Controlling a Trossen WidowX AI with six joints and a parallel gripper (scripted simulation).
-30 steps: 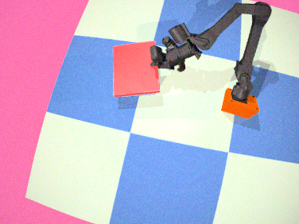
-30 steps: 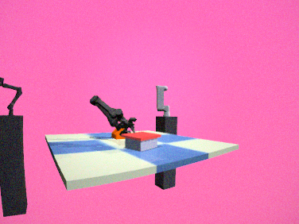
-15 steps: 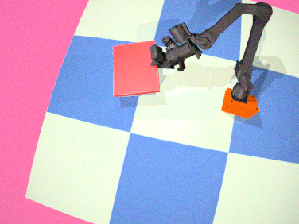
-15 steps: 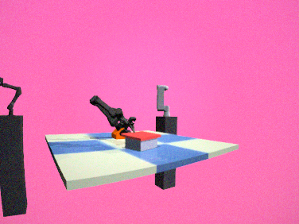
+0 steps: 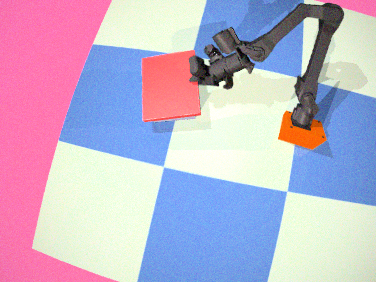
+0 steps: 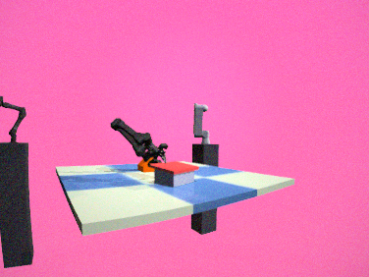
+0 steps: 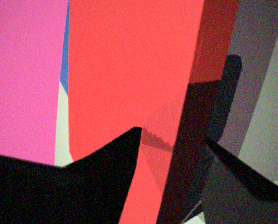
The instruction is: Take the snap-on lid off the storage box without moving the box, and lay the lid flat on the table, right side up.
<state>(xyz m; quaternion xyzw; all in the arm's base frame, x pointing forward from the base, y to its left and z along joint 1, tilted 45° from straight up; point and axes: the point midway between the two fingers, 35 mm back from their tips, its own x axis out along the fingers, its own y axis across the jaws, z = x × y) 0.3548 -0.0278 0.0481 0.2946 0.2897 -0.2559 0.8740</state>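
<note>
My gripper tip is 70 mm short of the red lid and 30 mm to the right of it. From my gripper tip the other things lie so: grey storage box (70 mm ahead, 50 mm below, 30 mm to the left).
</note>
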